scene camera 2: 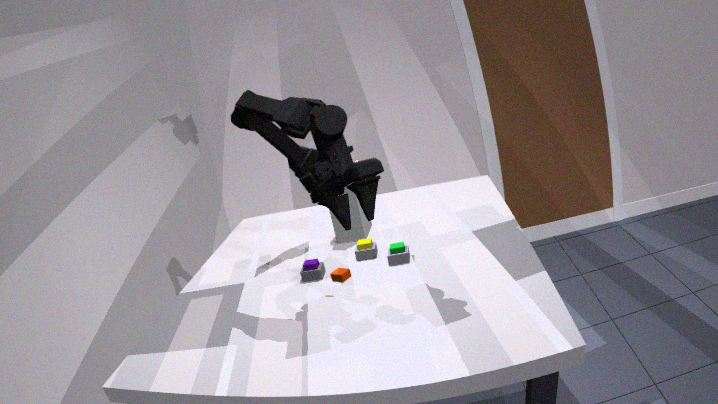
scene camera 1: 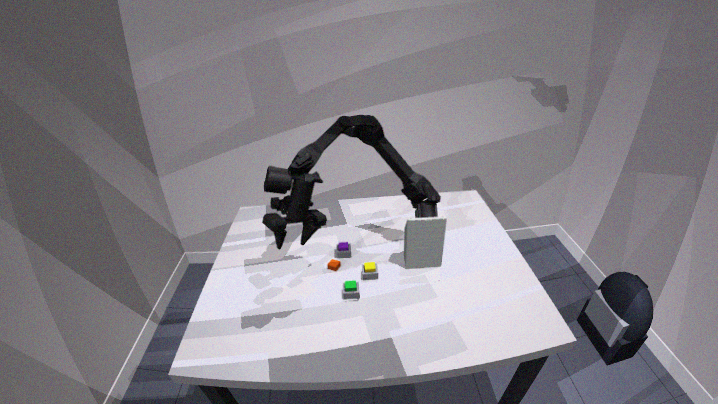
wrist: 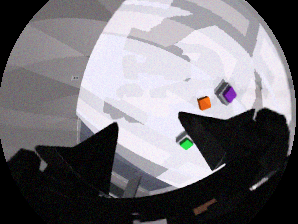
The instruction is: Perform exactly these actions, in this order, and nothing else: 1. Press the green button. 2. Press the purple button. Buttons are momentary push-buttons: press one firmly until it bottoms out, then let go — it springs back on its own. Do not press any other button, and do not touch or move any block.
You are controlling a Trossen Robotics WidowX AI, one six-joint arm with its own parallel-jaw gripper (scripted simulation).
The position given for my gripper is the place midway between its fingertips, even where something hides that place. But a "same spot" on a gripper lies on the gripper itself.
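Labels:
My gripper: visible in scene camera 1 point(290, 246). My gripper point(scene camera 2: 335, 200), point(wrist: 219, 141): same spot, visible in both.

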